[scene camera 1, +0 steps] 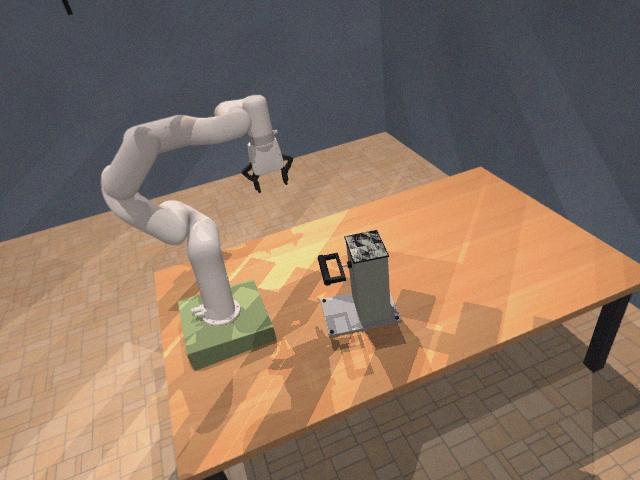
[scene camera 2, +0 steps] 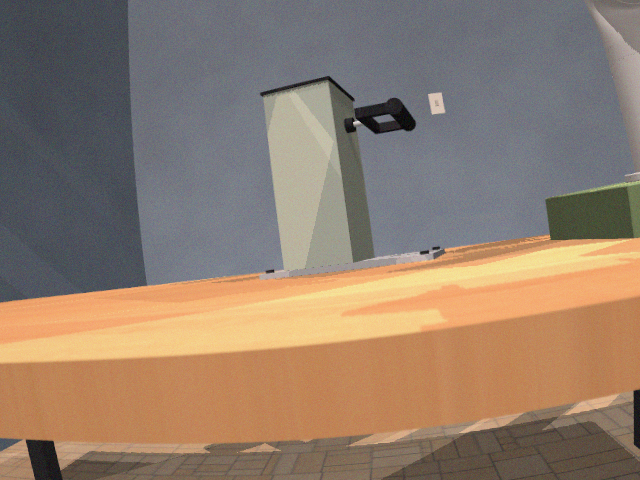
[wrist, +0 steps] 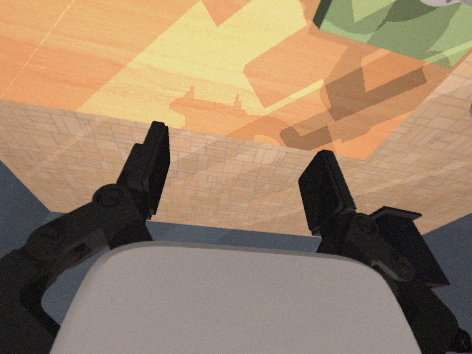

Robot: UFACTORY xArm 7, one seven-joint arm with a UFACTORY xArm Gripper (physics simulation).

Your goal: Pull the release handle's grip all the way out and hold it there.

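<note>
The release handle's black grip (scene camera 1: 325,269) (scene camera 2: 404,114) is a rectangular loop on the side of a tall grey-green post (scene camera 1: 371,291) (scene camera 2: 305,180) that faces the arm's base. A short stretch of thin, light rod shows between the grip frame and the black collar on the post. My gripper (scene camera 1: 271,188) (wrist: 242,154) is open and empty, with its fingers pointing down. It hangs well above and away from the grip, toward the back edge of the table. The handle does not show in the wrist view.
The post stands on a grey base plate (scene camera 1: 338,313) (scene camera 2: 403,257) bolted to the wooden table (scene camera 1: 465,222) (scene camera 2: 206,330) (wrist: 125,30). The arm's base sits on a green block (scene camera 1: 232,348) (scene camera 2: 589,214) (wrist: 370,30) at the table's end.
</note>
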